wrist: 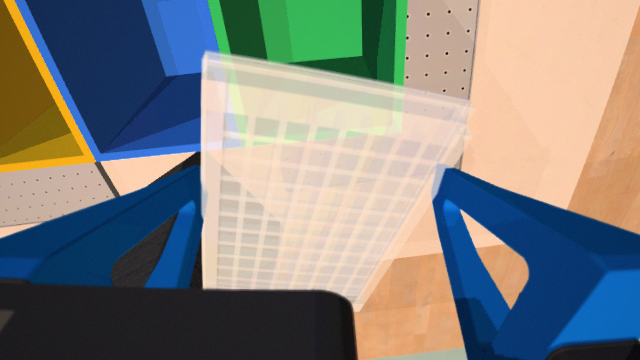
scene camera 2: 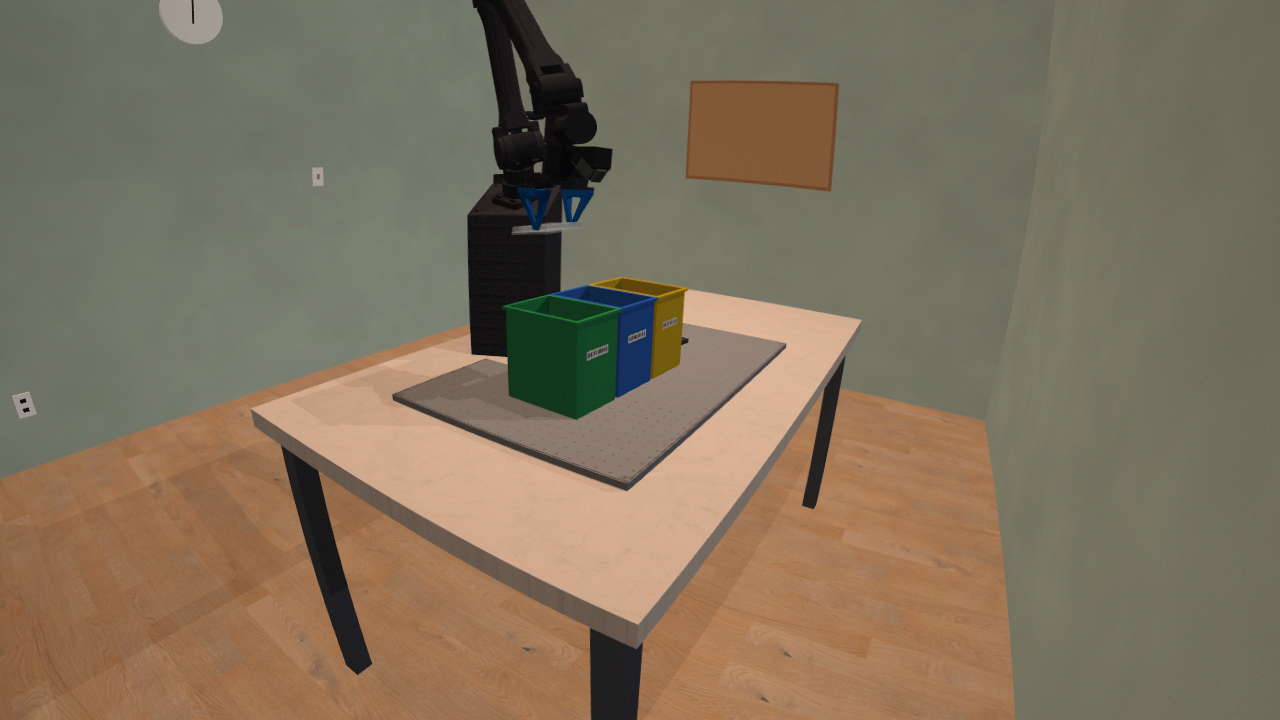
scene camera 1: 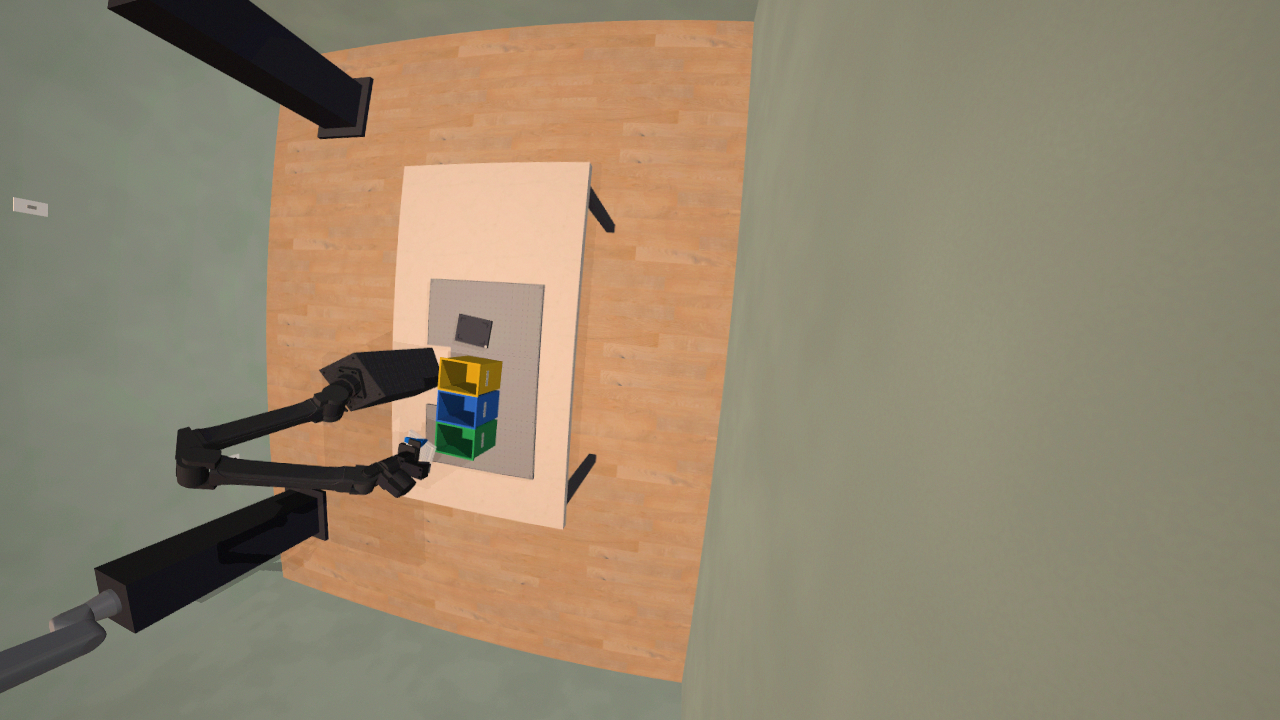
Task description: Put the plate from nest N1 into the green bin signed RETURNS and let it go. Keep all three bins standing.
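A clear, gridded plate is held roughly level between the blue fingers of my gripper, which is shut on its two sides. Both are well above bin height. The green bin stands upright, its RETURNS sign showing in scene camera 2. In the wrist view the plate overlaps the green bin's near rim and a corner of the blue bin; much of the plate lies on the near side of the bins. The yellow bin also stands upright.
The three bins stand side by side on the grey perforated board. A dark nest lies beyond the yellow bin. The arm's black pedestal stands beside the bins. The table lies under the board.
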